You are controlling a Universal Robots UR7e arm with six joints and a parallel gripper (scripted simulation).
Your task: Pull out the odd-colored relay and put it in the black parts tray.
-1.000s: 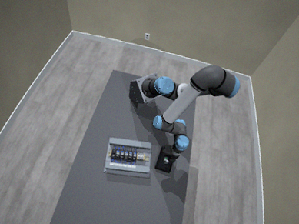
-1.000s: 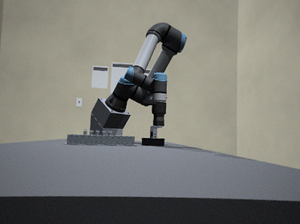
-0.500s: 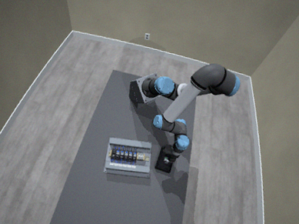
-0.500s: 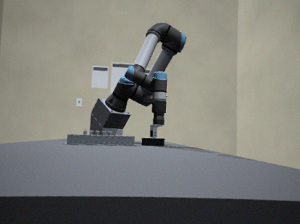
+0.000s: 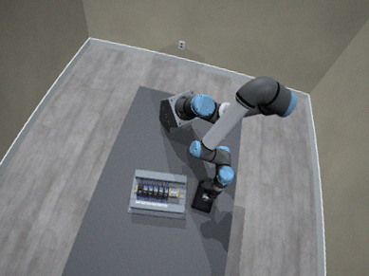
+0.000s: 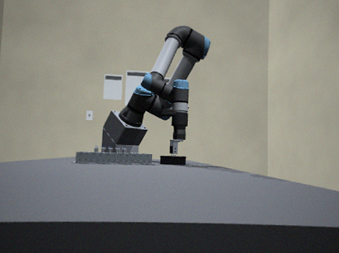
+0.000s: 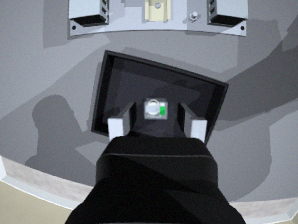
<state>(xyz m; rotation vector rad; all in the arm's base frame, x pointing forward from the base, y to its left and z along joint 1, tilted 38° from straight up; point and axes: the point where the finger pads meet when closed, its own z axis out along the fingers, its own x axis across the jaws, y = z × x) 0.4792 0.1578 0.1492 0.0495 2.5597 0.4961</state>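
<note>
The black parts tray lies 5 cm below my hand. From my hand the other things lie so: grey relay panel: 2 cm ahead, 27 cm to the right, 4 cm below.
</note>
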